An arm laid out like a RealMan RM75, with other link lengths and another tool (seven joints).
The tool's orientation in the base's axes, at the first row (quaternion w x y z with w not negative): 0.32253, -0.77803, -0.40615, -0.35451
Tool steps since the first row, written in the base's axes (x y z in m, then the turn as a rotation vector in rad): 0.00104, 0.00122, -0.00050, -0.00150, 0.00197, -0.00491; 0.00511, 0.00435, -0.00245, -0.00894, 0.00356, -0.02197; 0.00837, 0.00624, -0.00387, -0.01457, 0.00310, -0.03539; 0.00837, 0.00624, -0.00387, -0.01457, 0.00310, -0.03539; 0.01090, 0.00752, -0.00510, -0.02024, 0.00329, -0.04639; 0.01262, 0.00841, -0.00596, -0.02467, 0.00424, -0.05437; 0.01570, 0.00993, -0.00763, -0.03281, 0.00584, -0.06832
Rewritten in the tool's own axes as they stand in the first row. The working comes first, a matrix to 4 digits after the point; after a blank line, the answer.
The tool's axes in the first row as the columns of a matrix, in the base's axes (used below as rounded here):
0.4187, 0.8607, 0.2897
0.4033, -0.4620, 0.7899
0.8136, -0.2139, -0.5406

0.00052, 0.00044, 0.00154, -0.00383, -0.00115, 0.00378; 0.00190, 0.00291, 0.00624, -0.02018, -0.00464, 0.01210; 0.00287, 0.00515, 0.00945, -0.03364, -0.00640, 0.01736; 0.00287, 0.00515, 0.00945, -0.03364, -0.00640, 0.01736; 0.00345, 0.00700, 0.01185, -0.04489, -0.00902, 0.02181; 0.00383, 0.00825, 0.01352, -0.05285, -0.01156, 0.02559; 0.00437, 0.01056, 0.01652, -0.06697, -0.01632, 0.03204
